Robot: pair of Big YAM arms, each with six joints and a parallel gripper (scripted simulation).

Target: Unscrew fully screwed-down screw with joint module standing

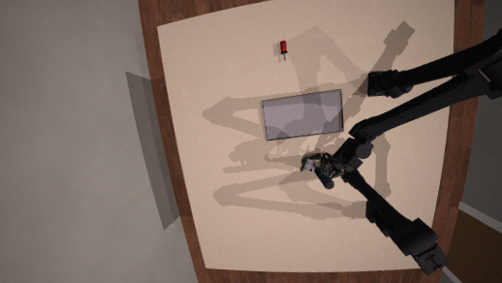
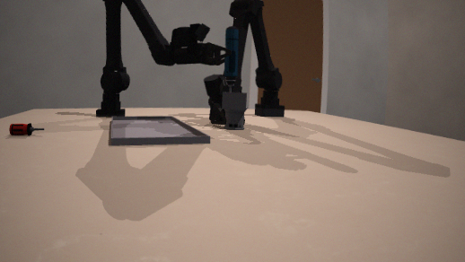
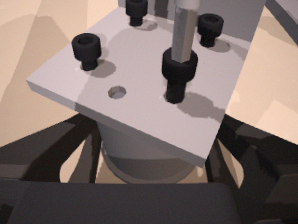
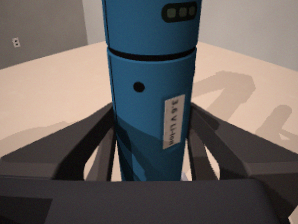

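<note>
My left hand is 1 cm below the grey joint module. The rest, counted from my left hand: grey bracket: 5 cm above; screwdriver bit: 8 cm above, 2 cm behind, 1 cm to the right; shallow grey tray: 26 cm to the right, 2 cm below, 1 cm ahead.
</note>
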